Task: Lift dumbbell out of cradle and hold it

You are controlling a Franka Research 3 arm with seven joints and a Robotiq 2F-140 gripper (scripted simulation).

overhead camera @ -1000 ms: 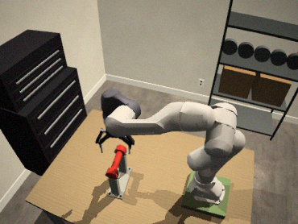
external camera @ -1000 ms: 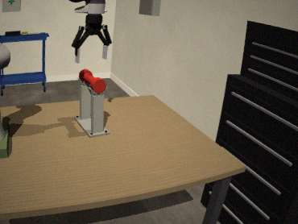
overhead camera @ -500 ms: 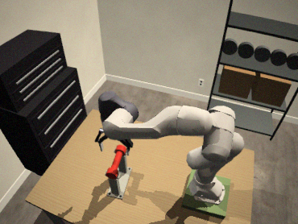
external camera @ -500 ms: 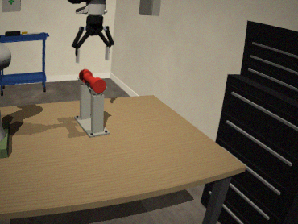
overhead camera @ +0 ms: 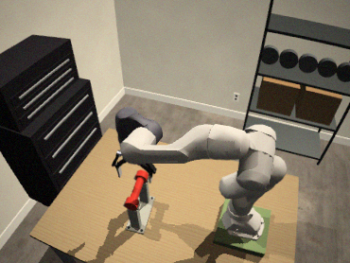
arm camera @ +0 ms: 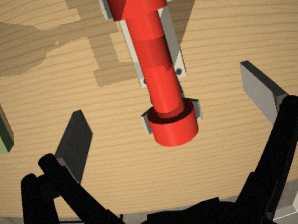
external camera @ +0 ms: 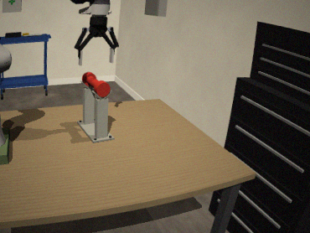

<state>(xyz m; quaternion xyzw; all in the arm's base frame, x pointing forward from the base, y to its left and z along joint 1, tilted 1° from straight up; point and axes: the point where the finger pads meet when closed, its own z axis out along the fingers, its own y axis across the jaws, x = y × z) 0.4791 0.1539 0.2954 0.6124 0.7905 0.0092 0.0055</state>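
Now: hand 10 cm above the red dumbbell. The rest, counted from my hand: grey cradle (22 cm below).
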